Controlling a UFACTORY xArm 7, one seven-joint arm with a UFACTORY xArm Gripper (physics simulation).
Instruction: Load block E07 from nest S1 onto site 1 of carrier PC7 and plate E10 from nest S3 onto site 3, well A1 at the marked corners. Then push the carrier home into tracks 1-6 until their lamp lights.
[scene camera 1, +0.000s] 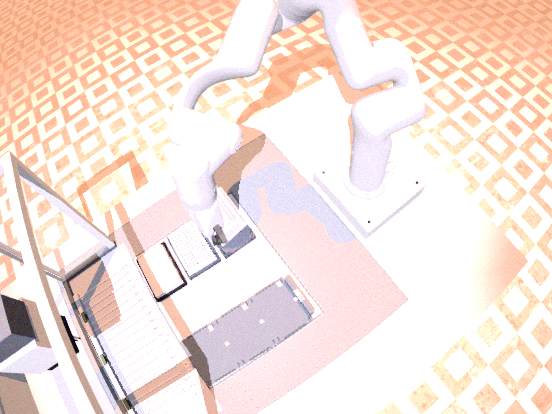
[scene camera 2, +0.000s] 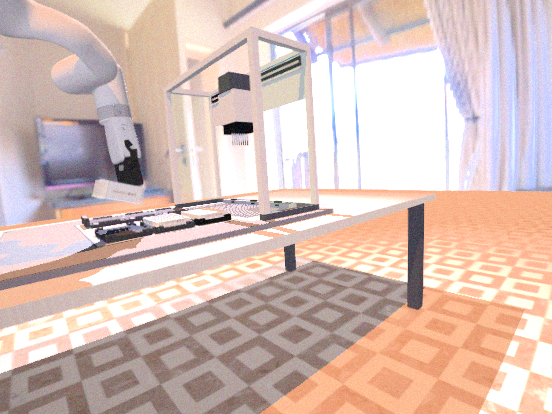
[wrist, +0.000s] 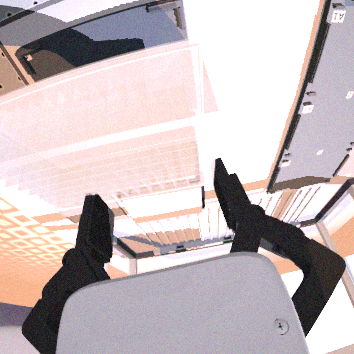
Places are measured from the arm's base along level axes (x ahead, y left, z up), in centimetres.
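Pixels of known places: gripper, fingertip midpoint: (scene camera 2: 131, 186) (wrist: 156, 187); arm's base, link origin: (scene camera 1: 365, 178).
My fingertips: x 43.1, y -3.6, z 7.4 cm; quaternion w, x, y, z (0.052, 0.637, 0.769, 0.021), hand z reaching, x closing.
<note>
For each thing: its top centre in the pictures, then the offset to it from my fingertips.
- white welled plate, top centre: (wrist: 143, 166) (scene camera 1: 190, 246) (scene camera 2: 165, 217) dx +7.0, dy -1.8, dz -8.5 cm
- pale plate, top centre: (wrist: 164, 207) (scene camera 1: 158, 269) (scene camera 2: 203, 211) dx +17.8, dy +0.1, dz -8.5 cm
- grey carrier, top centre: (wrist: 342, 132) (scene camera 1: 244, 331) (scene camera 2: 137, 209) dx +3.6, dy +24.5, dz -8.1 cm
My gripper (scene camera 1: 220, 235) (scene camera 2: 131, 175) (wrist: 156, 187) is shut on a pale, deep block (scene camera 1: 231, 217) (scene camera 2: 120, 191) (wrist: 100, 105), and holds it above the nest nearest the arm base (scene camera 1: 242, 243) (scene camera 2: 117, 231) (wrist: 160, 25). The block's code is not readable. A white welled plate (scene camera 1: 194, 250) (scene camera 2: 164, 219) sits in the middle nest. Another pale plate (scene camera 1: 160, 270) (scene camera 2: 205, 214) sits in the far, dark-rimmed nest. The grey carrier (scene camera 1: 245, 335) (wrist: 325, 125) lies beside the nests with no labware on it; an A1 mark shows in the wrist view. Ribbed tracks (scene camera 1: 135, 310) lie beyond; no lit lamp is discernible.
A white gantry frame (scene camera 1: 40, 280) (scene camera 2: 257, 150) stands over the tracks' far side, with a dark-tipped pipetting head (scene camera 1: 17, 325) (scene camera 2: 234, 107) hanging from it. The arm's base plate (scene camera 1: 345, 207) is on the opposite side. A dark table leg (scene camera 2: 415, 255) shows below the tabletop edge.
</note>
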